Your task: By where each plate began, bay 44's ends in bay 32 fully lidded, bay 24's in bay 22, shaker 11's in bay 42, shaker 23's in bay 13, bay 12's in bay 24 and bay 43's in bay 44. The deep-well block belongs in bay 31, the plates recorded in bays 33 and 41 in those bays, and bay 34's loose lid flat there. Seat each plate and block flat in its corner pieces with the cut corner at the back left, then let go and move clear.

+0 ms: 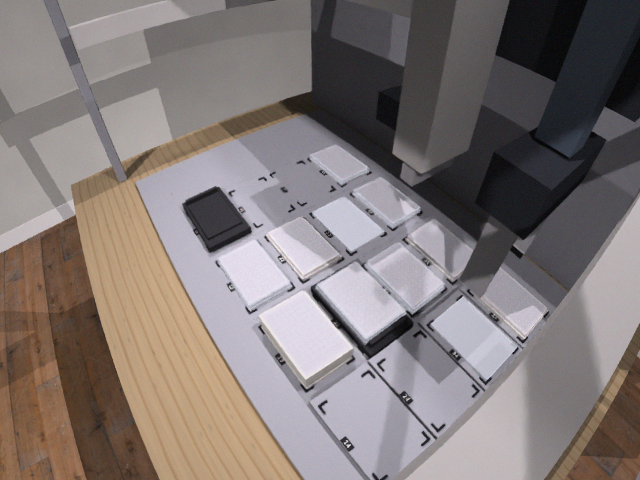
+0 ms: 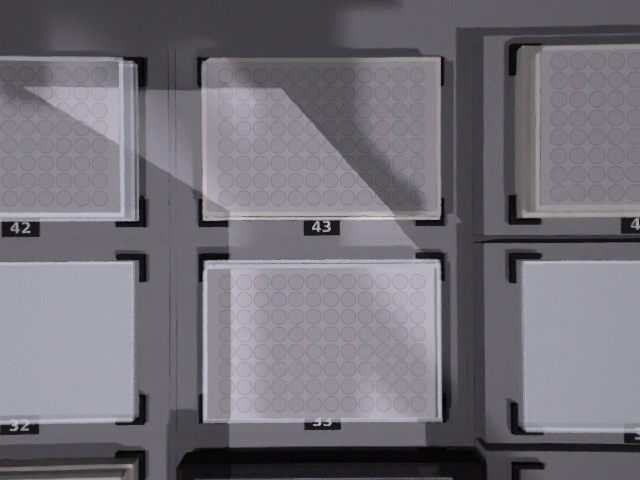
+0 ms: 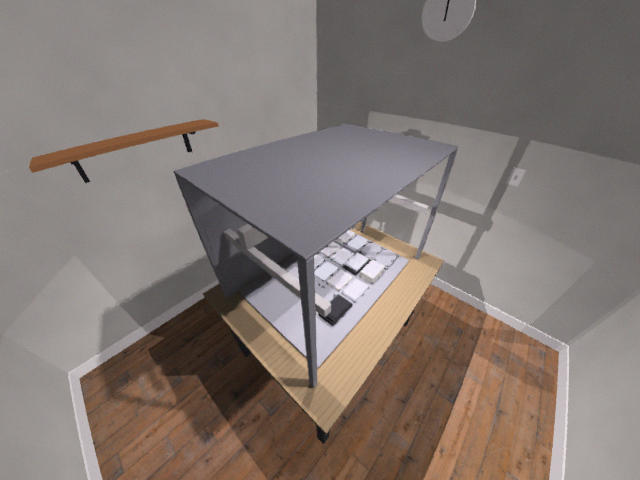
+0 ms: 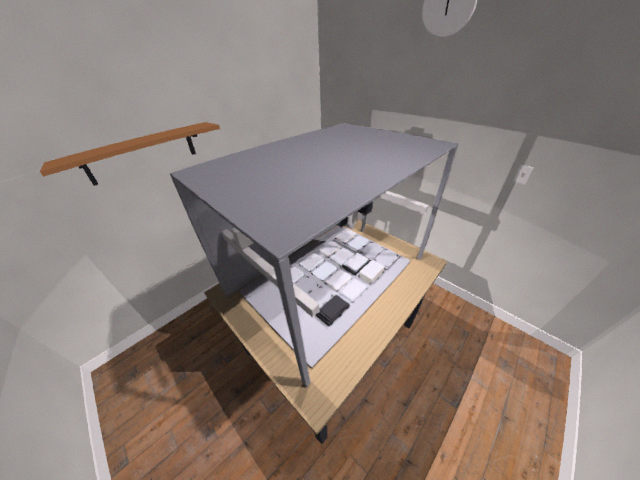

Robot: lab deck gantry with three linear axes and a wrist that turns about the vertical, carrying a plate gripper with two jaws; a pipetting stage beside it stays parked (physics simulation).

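Places are measured from the robot's base along level axes (x ahead, y left, z up), in millimetres.
Where they show: gripper, fingertip midpoint: [image 1: 493,267] [image 4: 355,227]; robot's base, origin of the base link: [image 1: 187,213] [image 3: 334,323] [image 4: 331,323].
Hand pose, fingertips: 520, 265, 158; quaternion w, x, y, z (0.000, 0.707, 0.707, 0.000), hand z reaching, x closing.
Things, the pixels of their centre, and the offset from my fingertips, as dx, dy, dz. "*": a spot on its surface instead.
- bay 43, surface spot: [image 2: 320,136] [image 1: 443,245] * -128, +99, -144
- bay 44, surface spot: [image 2: 594,129] * +4, +98, -130
- bay 33, surface spot: [image 2: 320,341] [image 1: 405,272] * -129, -7, -144
- bay 42, surface spot: [image 2: 62,136] [image 1: 396,206] * -261, +99, -144
- bay 41, surface spot: [image 1: 339,163] * -447, +94, -144
- bay 22, surface spot: [image 1: 303,246] * -284, -118, -144
- bay 12, surface spot: [image 1: 254,273] * -283, -223, -144
- smooth-topped plate, body centre: [image 2: 15,341] [image 1: 347,222] [image 4: 324,270] [image 3: 325,270] -292, -8, -154
- loose lid, body centre: [image 1: 474,336] [image 4: 358,242] [image 3: 357,242] +36, -8, -140
- tall ivory deep-well block, body centre: [image 1: 304,337] [image 4: 371,271] [image 3: 372,271] -128, -222, -138
- Shaker 23, surface spot: [image 1: 379,343] * -54, -137, -140
- black shaker 11, body centre: [image 1: 214,215] [image 4: 332,308] [image 3: 335,308] -460, -221, -143
- enclosure's front post, surface spot: [image 3: 308,320] [image 4: 290,320] * -791, -378, +327
My gripper [image 1: 498,266] hangs open beneath its black body, above the bay 43 and 44 side; its far jaw is mostly hidden, and no plate shows in it. Plates sit in bay 43 [image 1: 434,245] [image 2: 320,136], bay 44 [image 1: 516,304] [image 2: 594,129], bay 33 [image 1: 405,276] [image 2: 320,341], bay 42 [image 1: 387,200] [image 2: 62,136], bay 41 [image 1: 339,163], bay 22 [image 1: 303,246] and bay 12 [image 1: 254,273]. The smooth-topped plate [image 1: 348,223] [image 2: 62,341] is in bay 32. The loose lid [image 1: 473,335] [image 2: 584,341] lies in bay 34. The tall ivory deep-well block [image 1: 306,333] stands in bay 13.
Shaker 23 [image 1: 379,343] bears a plate [image 1: 360,302]. The black shaker 11 [image 1: 214,214] is bare on top. Bays 14, 24, 21 and 31 show bare corner pieces. A pale column [image 1: 439,87] hangs left of my gripper. The enclosure's front post [image 3: 308,320] [image 4: 293,320] rises at the table corner.
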